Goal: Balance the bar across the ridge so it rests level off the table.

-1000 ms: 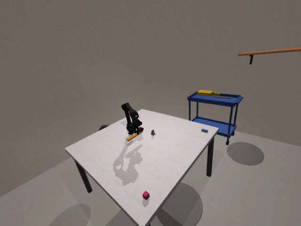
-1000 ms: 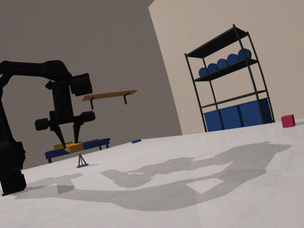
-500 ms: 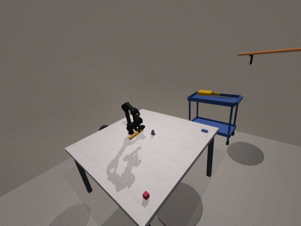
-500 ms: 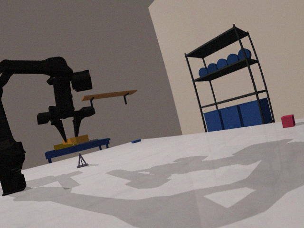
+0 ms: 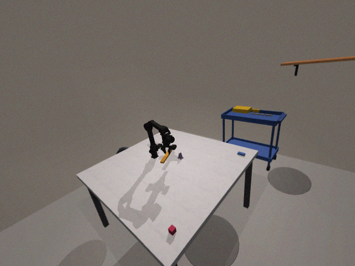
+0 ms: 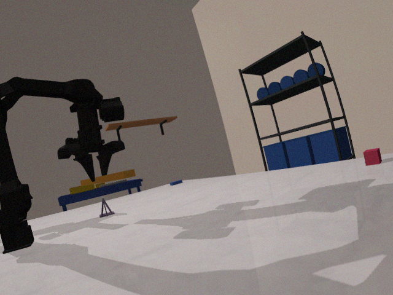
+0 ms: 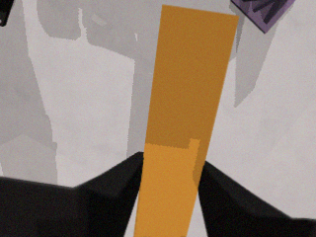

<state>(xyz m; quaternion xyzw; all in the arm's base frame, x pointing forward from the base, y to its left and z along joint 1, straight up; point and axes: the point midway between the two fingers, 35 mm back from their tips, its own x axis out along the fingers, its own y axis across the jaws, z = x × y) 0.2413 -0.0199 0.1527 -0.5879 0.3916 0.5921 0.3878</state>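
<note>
Now: the orange bar 30 mm to the right of my gripper tip and 10 mm ahead of it. Also, from my gripper tip: blue block (520 mm to the left, 500 mm ahead, 110 mm below); red cube (500 mm ahead, 480 mm to the right, 100 mm below).
</note>
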